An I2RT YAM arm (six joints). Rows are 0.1 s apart.
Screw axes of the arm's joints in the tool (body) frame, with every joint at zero. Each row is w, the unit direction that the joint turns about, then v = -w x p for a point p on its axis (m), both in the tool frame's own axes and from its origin. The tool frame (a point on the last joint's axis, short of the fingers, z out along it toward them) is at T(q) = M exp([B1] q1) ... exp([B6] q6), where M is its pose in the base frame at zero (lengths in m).
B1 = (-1, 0, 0, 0, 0.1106, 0)
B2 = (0, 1, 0, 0.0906, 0, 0.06)
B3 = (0, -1, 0, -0.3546, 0, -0.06)
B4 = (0, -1, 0, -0.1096, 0, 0)
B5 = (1, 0, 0, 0, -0.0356, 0)
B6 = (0, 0, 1, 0, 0, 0)
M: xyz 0.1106 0 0.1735 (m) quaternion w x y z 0.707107 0 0.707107 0
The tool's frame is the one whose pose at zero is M.
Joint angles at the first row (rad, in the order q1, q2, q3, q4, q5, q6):
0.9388, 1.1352, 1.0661, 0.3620, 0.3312, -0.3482
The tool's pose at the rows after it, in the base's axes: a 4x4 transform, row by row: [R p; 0 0 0 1], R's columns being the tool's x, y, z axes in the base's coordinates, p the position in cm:
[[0.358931, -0.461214, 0.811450, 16.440], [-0.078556, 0.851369, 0.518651, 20.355], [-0.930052, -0.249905, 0.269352, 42.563], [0, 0, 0, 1]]
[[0.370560, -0.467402, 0.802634, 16.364], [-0.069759, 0.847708, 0.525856, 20.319], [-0.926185, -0.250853, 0.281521, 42.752], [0, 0, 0, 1]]
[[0.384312, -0.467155, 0.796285, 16.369], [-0.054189, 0.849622, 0.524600, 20.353], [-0.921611, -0.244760, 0.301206, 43.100], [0, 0, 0, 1]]
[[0.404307, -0.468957, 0.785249, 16.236], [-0.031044, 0.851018, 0.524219, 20.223], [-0.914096, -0.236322, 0.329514, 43.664], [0, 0, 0, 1]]
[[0.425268, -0.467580, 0.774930, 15.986], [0.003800, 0.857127, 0.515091, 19.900], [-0.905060, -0.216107, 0.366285, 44.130], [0, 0, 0, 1]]
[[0.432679, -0.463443, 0.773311, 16.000], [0.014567, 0.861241, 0.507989, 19.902], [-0.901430, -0.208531, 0.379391, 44.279], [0, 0, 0, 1]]
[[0.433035, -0.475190, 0.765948, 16.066], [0.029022, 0.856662, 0.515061, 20.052], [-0.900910, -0.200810, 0.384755, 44.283], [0, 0, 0, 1]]
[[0.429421, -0.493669, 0.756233, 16.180], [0.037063, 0.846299, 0.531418, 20.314], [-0.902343, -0.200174, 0.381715, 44.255], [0, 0, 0, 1]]
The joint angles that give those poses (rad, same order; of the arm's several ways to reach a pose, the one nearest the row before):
0.9388, 1.1398, 1.0646, 0.3667, 0.3558, -0.3666
0.9388, 1.1382, 1.0661, 0.3758, 0.3437, -0.3697
0.9388, 1.1428, 1.0738, 0.3941, 0.3390, -0.3712
0.9388, 1.1413, 1.0830, 0.4141, 0.3298, -0.3728
0.9388, 1.1321, 1.0799, 0.4493, 0.3268, -0.3682
0.9388, 1.1351, 1.0815, 0.4663, 0.3298, -0.3682
0.9388, 1.1413, 1.0830, 0.4755, 0.3191, -0.3575
0.9388, 1.1505, 1.0891, 0.4725, 0.3008, -0.3467

